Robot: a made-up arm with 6 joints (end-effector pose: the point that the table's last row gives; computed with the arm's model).
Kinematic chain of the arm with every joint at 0, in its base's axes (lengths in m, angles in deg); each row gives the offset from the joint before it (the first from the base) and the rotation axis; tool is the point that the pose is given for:
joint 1: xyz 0 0 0.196 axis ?
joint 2: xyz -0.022 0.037 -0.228 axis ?
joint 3: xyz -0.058 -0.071 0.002 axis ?
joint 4: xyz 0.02 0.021 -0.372 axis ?
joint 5: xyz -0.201 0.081 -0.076 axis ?
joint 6: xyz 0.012 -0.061 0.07 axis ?
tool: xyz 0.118 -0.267 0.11
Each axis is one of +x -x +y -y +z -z.
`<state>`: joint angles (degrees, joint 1 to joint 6).
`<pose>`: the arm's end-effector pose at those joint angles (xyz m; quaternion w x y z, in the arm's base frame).
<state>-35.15 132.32 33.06 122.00 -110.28 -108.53</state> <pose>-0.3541 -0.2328 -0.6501 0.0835 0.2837 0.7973 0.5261</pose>
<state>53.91 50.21 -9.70 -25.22 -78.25 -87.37</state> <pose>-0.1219 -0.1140 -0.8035 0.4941 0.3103 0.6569 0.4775</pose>
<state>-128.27 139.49 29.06 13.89 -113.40 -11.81</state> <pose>0.3982 0.0143 -0.6887 0.2315 0.6199 -0.7137 -0.2298</pose>
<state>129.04 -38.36 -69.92 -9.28 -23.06 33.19</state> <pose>0.0619 0.5336 0.1337 0.2636 -0.2437 0.3392 -0.8695</pose>
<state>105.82 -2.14 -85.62 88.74 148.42 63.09</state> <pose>-0.5846 -0.2432 -0.3301 0.1926 0.1142 -0.9740 0.0335</pose>
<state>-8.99 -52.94 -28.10 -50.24 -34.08 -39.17</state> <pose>-0.2639 -0.3928 -0.4570 0.8559 0.1190 0.5015 0.0410</pose>
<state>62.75 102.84 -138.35 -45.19 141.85 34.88</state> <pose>-0.0030 -0.6899 0.1217 0.8245 0.4916 -0.0347 -0.2781</pose>
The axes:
joint 1: -z
joint 2: +z
joint 3: +x
joint 4: -z
joint 5: -x
joint 6: -y

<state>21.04 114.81 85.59 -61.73 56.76 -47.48</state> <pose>-0.0753 0.0313 -0.0687 0.4803 0.1683 0.0191 0.8606</pose>
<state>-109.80 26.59 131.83 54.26 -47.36 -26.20</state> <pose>-0.1550 -0.5186 0.3148 0.0945 0.0719 0.9872 -0.1060</pose>
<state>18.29 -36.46 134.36 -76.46 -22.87 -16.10</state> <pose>0.3692 0.0395 0.2176 0.4081 0.4109 -0.7586 0.2985</pose>
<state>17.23 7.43 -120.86 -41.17 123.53 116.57</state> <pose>-0.5924 -0.1808 0.0321 0.1948 0.0811 -0.4285 -0.8785</pose>
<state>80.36 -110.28 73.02 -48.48 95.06 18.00</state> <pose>0.3582 -0.1418 0.0729 0.0070 0.5256 -0.2151 0.8230</pose>
